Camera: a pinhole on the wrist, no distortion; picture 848 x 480 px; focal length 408.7 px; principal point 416.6 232.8 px. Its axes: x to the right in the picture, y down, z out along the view. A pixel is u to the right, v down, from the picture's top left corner.
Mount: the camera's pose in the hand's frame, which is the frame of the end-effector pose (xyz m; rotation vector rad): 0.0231 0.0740 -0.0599 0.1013 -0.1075 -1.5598
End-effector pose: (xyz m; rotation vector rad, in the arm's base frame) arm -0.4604 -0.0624 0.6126 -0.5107 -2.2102 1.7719
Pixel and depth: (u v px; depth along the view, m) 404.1 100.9 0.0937
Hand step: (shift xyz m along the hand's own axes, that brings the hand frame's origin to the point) -0.0193 0.0769 0.0289
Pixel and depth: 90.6 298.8 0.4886
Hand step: 0.0333 0.4661 0.4331
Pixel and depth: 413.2 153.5 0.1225
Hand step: -0.0167 0.0752 0.0584
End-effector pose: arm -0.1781 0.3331 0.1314 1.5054 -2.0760 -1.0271
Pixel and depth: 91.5 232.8 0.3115
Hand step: -0.0203 0.3228 0.2477
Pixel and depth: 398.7 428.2 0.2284
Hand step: 0.1009 0.0857 0.1809
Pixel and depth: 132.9 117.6 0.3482
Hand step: -0.1224 0.3160 0.2711
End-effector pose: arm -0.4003 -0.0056 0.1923 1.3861 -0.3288 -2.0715
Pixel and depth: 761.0 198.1 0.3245
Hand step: -0.0450 -0.1986 0.2593
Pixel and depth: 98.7 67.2 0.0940
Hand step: -0.0277 0.1471 0.0279
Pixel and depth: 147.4 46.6 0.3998
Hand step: -0.2126 0.3371 0.3110
